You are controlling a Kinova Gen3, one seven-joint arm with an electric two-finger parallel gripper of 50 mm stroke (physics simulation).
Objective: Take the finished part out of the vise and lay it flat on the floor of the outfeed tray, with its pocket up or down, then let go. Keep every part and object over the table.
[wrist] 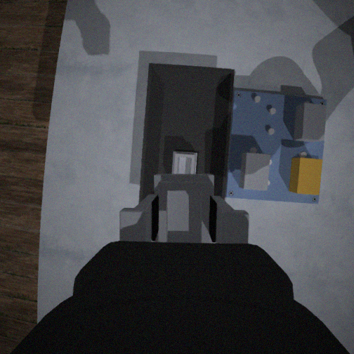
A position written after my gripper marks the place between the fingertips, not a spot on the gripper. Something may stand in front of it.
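Note:
My gripper [183, 211] is here in the scene. With it I can see a blue board [250, 121], and there is a yellow block [305, 173] as well.

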